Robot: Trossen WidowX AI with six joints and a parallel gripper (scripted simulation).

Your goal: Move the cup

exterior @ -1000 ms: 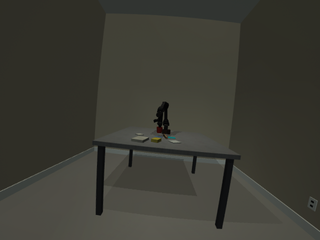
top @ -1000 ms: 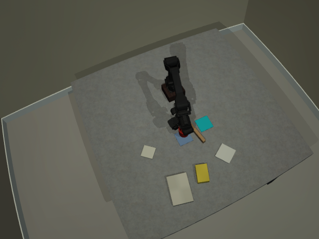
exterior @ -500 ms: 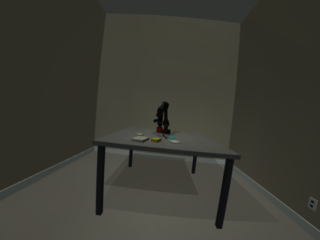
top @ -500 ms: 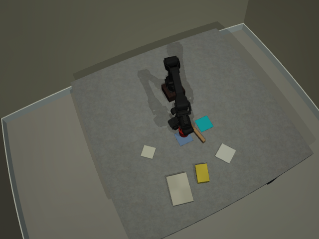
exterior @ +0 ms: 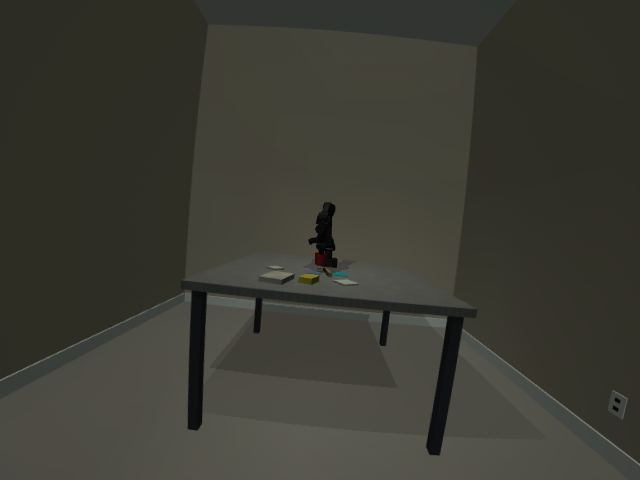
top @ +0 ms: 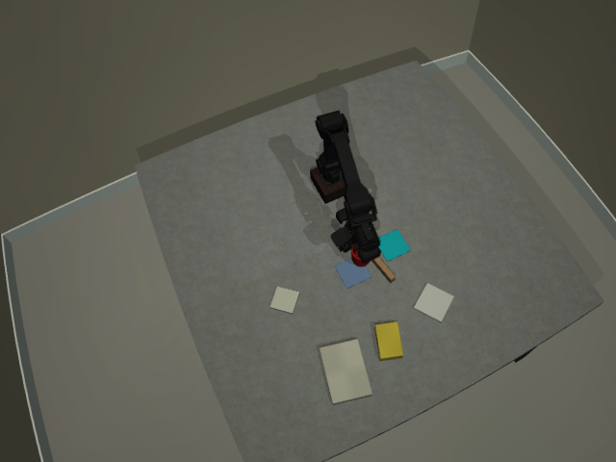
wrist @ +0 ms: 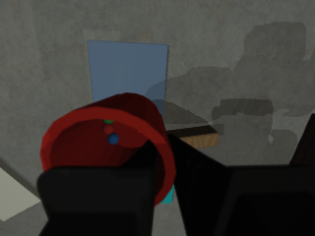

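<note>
Right now my gripper tip is 4 cm short of the blue marble, 1 cm to the right of it and 2 cm above it. From my gripper tip the other things lie so: blue-grey pad: 3 cm ahead, 3 cm to the right, 10 cm below; then red cup: 3 cm ahead; then wooden bar: 3 cm ahead, 5 cm to the left, 8 cm below.
</note>
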